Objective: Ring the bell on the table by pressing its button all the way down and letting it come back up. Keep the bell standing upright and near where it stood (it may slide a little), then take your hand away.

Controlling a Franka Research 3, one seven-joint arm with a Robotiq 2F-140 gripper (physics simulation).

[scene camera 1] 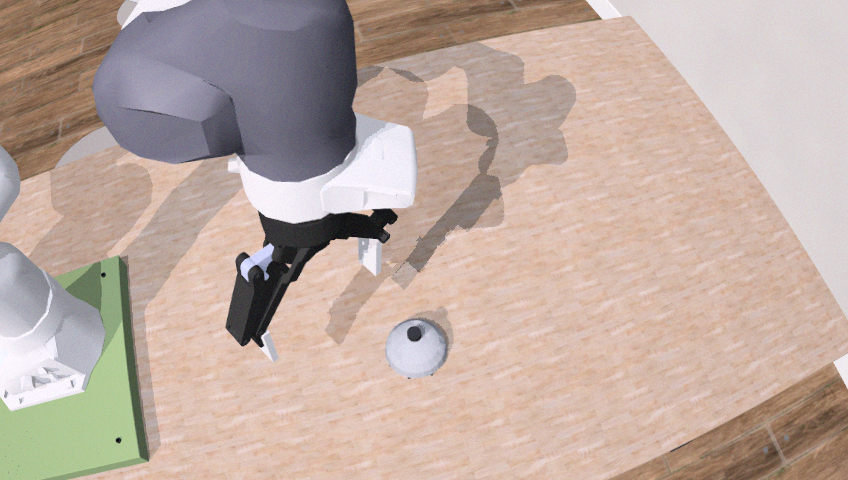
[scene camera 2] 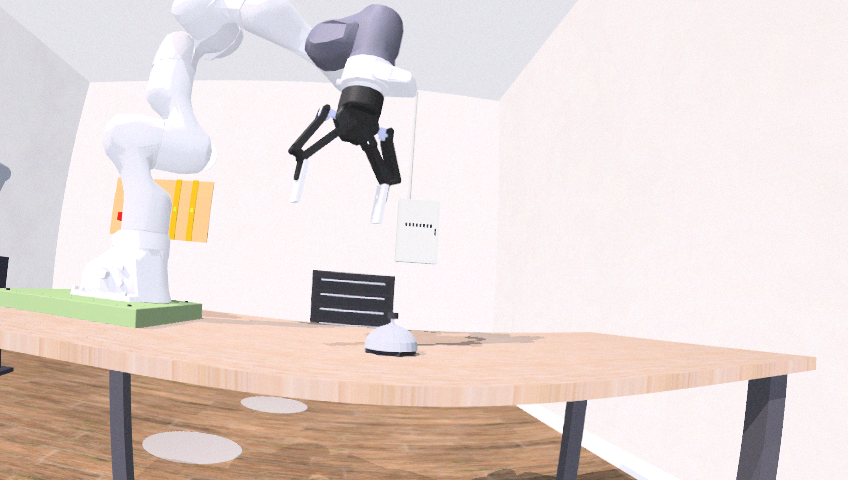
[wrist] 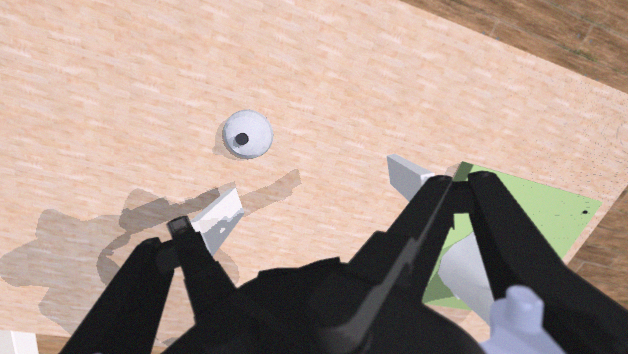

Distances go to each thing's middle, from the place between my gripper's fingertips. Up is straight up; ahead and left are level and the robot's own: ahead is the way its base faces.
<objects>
Now: the bell (scene camera 1: 419, 359) 18 cm below my hand, 10 cm ahead of it and 1 cm to the right of it.
</objects>
